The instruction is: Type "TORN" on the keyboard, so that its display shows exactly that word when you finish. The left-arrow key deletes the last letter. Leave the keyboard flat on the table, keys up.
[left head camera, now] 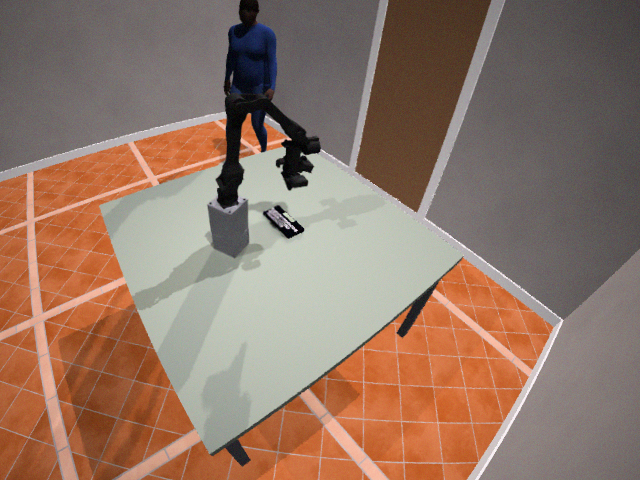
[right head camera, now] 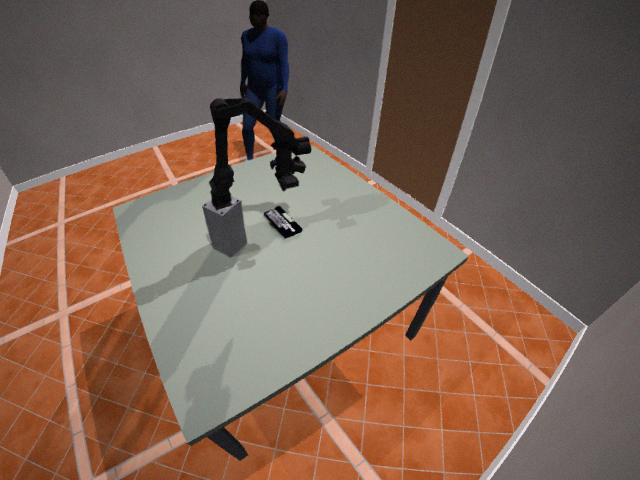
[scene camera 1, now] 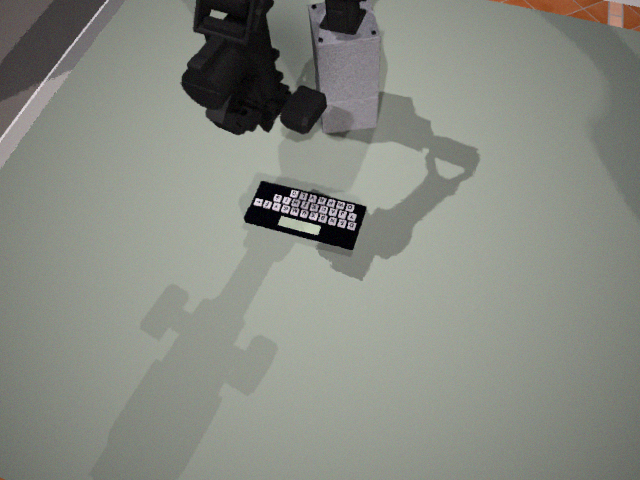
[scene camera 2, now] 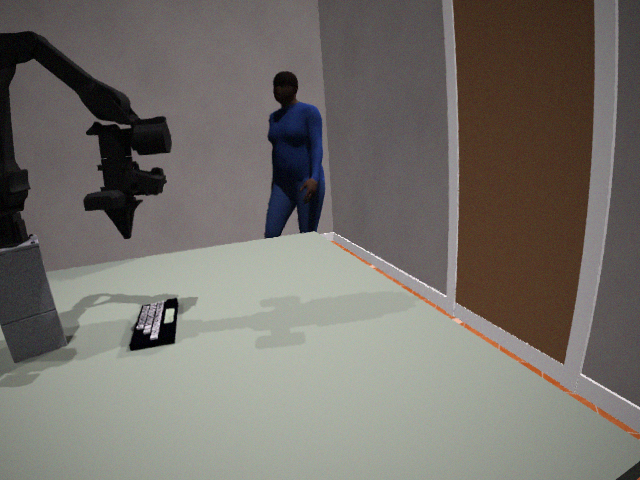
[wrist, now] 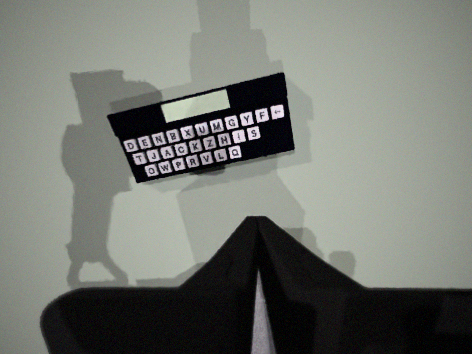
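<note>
The black keyboard (left head camera: 295, 232) (right head camera: 293, 232) (scene camera 1: 336, 238) (scene camera 2: 168, 335) (wrist: 257, 90) lies flat on the table, white keys up. In the wrist view, its pale green display (wrist: 195, 105) shows no letters that I can make out. There the T key (wrist: 139, 158) is at the left of the middle row. The O key (wrist: 151, 170) and R key (wrist: 192, 162) are in the row nearest the fingers. The N key (wrist: 158, 139) and left-arrow key (wrist: 277, 111) are in the row nearest the display. My gripper (scene camera 2: 127, 236) (wrist: 255, 225) is shut and empty, pointing down high above the table, not touching the keyboard.
The arm's grey base block (left head camera: 229, 229) (right head camera: 225, 229) (scene camera 1: 348, 77) (scene camera 2: 31, 310) stands on the pale green table (left head camera: 289, 310) (right head camera: 279, 310) (scene camera 1: 465, 335) (scene camera 2: 336, 403) near the keyboard. Arm shadows cross the table. A person in blue (left head camera: 253, 56) (right head camera: 264, 59) (scene camera 2: 296, 149) stands beyond the table.
</note>
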